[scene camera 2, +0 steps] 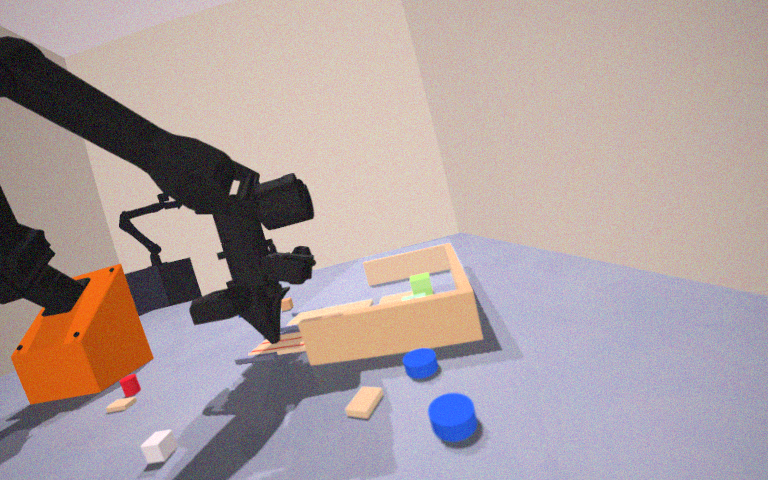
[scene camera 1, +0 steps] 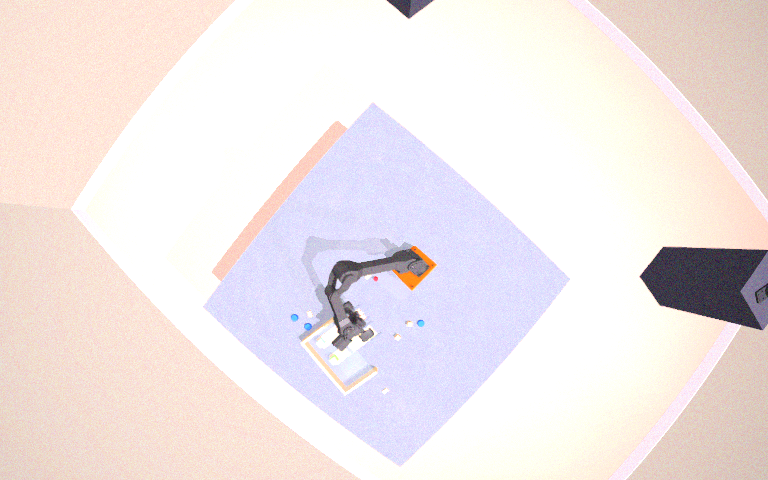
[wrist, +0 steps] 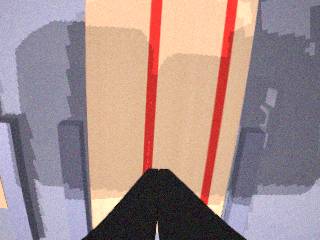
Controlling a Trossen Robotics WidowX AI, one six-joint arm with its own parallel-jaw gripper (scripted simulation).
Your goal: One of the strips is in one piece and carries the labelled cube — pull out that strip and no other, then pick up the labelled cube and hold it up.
Labels:
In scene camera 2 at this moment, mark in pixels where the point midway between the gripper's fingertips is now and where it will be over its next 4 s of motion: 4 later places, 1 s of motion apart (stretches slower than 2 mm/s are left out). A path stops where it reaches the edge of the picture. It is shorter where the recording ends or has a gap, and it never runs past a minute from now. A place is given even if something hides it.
My gripper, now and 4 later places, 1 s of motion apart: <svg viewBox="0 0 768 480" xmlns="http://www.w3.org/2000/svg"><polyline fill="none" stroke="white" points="275,342 260,344 237,347 217,350 199,353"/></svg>

